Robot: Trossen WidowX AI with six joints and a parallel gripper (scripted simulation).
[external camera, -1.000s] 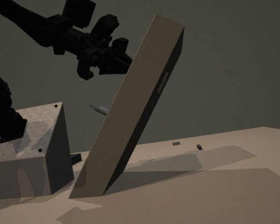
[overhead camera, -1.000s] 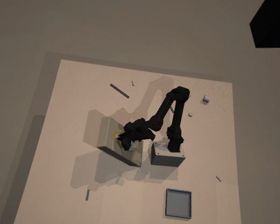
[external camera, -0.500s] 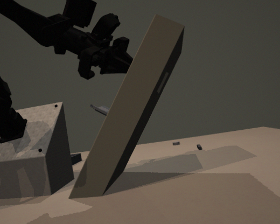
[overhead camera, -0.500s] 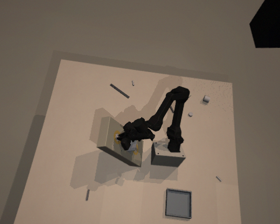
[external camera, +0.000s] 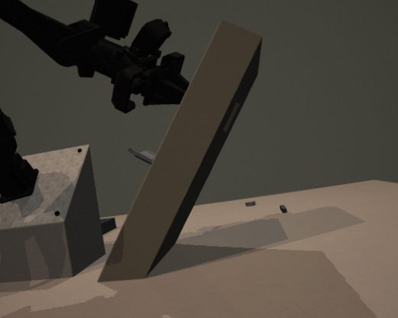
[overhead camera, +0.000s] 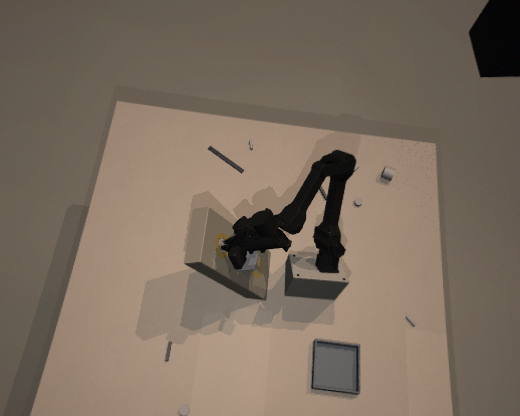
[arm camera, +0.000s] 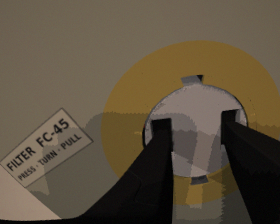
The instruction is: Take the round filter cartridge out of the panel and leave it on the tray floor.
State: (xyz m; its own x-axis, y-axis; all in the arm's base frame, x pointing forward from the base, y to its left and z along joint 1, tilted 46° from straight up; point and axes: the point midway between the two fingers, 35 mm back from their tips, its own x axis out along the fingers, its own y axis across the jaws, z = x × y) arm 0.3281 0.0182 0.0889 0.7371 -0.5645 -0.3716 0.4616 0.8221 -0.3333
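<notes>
My gripper tip is 10 mm short of the round filter cartridge and 10 mm above it. The rest, counted from my gripper tip: grey shelf (100 mm below, 80 mm behind, 10 mm to the left); then grey framed tray (370 mm behind, 350 mm to the left, 240 mm below); then service panel (90 mm below, 30 mm behind, 10 mm to the left).
</notes>
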